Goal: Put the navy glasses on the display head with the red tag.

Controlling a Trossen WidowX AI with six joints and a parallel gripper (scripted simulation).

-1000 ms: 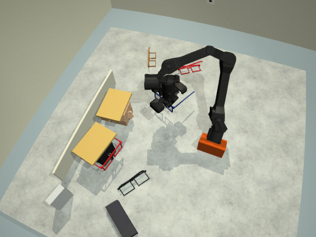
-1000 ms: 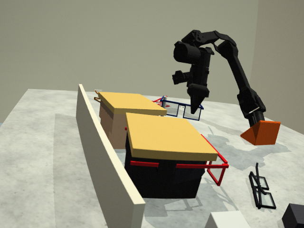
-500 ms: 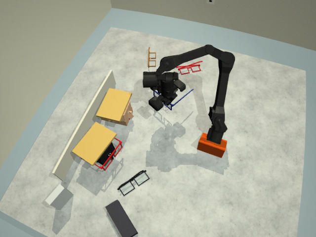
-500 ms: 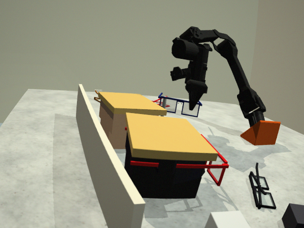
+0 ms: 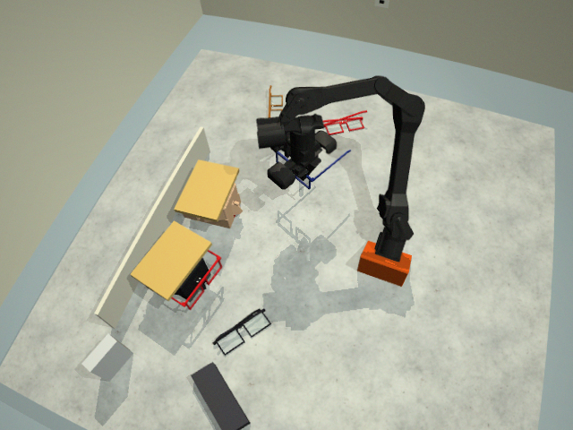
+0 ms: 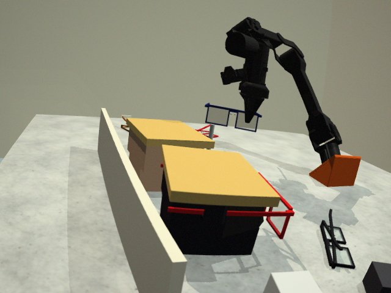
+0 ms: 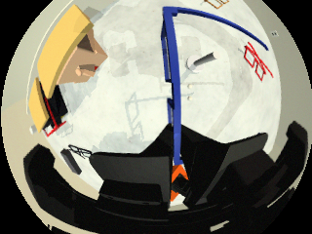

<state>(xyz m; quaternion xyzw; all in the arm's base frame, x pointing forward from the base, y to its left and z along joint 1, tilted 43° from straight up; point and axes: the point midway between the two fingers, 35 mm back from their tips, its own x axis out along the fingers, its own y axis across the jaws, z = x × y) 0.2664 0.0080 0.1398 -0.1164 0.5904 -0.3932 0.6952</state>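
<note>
Now: gripper tip 5 cm short of the grey post, 10 cm to the left of it and 9 cm above it. Also, from my gripper tip: black head (19 cm ahead, 33 cm to the left, 6 cm below); cream board (33 cm ahead, 22 cm to the left, 6 cm below); tan head (20 cm ahead, 11 cm to the left, 6 cm below).
</note>
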